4 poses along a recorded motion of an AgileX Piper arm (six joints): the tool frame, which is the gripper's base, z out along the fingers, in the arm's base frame.
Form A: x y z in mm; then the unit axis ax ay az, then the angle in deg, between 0 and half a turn.
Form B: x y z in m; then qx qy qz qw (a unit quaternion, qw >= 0). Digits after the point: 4 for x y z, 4 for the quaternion.
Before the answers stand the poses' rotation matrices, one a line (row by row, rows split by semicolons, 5 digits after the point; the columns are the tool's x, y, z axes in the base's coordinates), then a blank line. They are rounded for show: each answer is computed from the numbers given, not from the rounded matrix.
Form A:
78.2 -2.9 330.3 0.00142 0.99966 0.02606 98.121
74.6 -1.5 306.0 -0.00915 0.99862 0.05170 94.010
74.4 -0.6 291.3 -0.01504 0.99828 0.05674 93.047
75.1 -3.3 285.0 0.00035 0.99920 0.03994 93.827
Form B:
-0.14126 -0.02418 0.98968; 0.02742 0.99922 0.02833; -0.98959 0.03114 -0.14049
-0.06984 -0.06135 0.99567; 0.04180 0.99705 0.06437; -0.99668 0.04611 -0.06707
-0.05292 -0.07247 0.99597; 0.04085 0.99637 0.07467; -0.99776 0.04463 -0.04976
-0.06674 -0.03948 0.99699; 0.04022 0.99830 0.04222; -0.99696 0.04292 -0.06504

0.0782 -0.0029 0.3303 0.0011 0.7551 0.0197 0.6553
0.0746 -0.0015 0.3060 -0.0067 0.7304 0.0378 0.6819
0.0744 -0.0006 0.2913 -0.0109 0.7244 0.0412 0.6881
0.0751 -0.0033 0.2850 0.0003 0.7297 0.0292 0.6831

